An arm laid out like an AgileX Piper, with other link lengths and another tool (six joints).
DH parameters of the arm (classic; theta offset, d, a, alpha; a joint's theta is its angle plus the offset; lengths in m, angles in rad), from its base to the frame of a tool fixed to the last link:
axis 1: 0 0.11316 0 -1.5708
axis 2: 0.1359 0 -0.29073 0
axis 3: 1.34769 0 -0.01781 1.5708
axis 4: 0 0.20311 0 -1.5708
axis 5: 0 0 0 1.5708
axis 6: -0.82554 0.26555 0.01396 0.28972
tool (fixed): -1.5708 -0.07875 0 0
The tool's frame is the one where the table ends.
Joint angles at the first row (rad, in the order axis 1, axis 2, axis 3, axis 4, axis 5, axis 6):
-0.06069 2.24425 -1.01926 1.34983 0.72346 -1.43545
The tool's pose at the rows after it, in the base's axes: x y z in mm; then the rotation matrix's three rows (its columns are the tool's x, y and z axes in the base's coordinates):
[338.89, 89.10, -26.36], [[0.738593, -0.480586, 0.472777], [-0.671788, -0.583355, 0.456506], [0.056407, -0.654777, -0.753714]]
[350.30, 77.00, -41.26], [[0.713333, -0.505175, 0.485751], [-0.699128, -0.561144, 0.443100], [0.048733, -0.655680, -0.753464]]
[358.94, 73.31, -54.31], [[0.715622, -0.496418, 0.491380], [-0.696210, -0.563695, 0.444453], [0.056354, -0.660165, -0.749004]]
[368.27, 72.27, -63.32], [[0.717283, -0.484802, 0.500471], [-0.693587, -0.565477, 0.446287], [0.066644, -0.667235, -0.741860]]
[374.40, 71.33, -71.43], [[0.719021, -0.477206, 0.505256], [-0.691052, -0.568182, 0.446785], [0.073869, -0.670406, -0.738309]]
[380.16, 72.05, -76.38], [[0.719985, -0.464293, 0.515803], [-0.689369, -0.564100, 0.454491], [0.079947, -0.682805, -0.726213]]
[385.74, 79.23, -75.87], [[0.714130, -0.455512, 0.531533], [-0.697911, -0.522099, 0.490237], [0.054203, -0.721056, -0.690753]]
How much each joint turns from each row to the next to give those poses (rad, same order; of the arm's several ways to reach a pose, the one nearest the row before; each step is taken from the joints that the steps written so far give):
-0.04546 0.06805 -0.04203 0.02033 0.00383 -0.02621
-0.03420 0.06258 -0.05041 0.01275 0.00231 -0.01061
-0.00758 0.05362 -0.04974 0.00564 0.00239 -0.02165
0.00003 0.04113 -0.04922 0.00483 0.00223 -0.00991
-0.00002 0.03342 -0.03649 0.00303 0.00000 -0.00846
0.00001 0.02577 -0.02753 0.01752 0.00869 -0.02207
0.00000 0.02536 -0.01966 0.05094 0.04783 -0.03100

